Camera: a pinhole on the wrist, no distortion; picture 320 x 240 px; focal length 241.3 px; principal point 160.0 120.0 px. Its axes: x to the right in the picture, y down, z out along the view. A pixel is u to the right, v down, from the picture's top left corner.
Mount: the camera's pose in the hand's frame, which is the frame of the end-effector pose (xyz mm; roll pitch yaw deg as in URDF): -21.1 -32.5 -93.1 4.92 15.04 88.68
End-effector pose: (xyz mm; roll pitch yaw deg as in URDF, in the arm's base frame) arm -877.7 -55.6 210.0 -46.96 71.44 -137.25
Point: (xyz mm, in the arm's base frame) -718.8 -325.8 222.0
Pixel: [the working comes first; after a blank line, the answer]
In the camera's frame: 92.4 7.9 401.2

215.6 124.8
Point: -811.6 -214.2 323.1
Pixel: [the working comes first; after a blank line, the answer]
In the camera's frame: 0.2 93.1 276.6

160.2 201.2
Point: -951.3 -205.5 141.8
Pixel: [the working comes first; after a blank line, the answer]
In the camera's frame: -72.8 -117.1 222.2

outside the picture
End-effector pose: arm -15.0 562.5 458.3 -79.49 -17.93 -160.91
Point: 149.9 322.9 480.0
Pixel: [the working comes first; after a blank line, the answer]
In the camera's frame: -60.3 78.7 368.6

120.5 171.5
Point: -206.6 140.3 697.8
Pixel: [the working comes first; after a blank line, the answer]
In the camera's frame: -139.7 -361.2 458.4

outside the picture
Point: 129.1 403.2 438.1
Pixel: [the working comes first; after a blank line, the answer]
In the camera's frame: -16.5 91.5 287.7

146.2 196.8
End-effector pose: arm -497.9 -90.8 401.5 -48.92 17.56 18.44
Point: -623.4 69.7 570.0
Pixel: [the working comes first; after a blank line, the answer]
In the camera's frame: -36.5 124.1 322.3

132.7 212.9
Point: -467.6 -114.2 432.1
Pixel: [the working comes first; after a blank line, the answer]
In the camera's frame: -38.0 -25.1 88.1

55.9 51.3
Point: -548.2 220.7 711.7
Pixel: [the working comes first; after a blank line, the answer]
In the camera's frame: -136.1 68.1 510.6

95.7 152.2
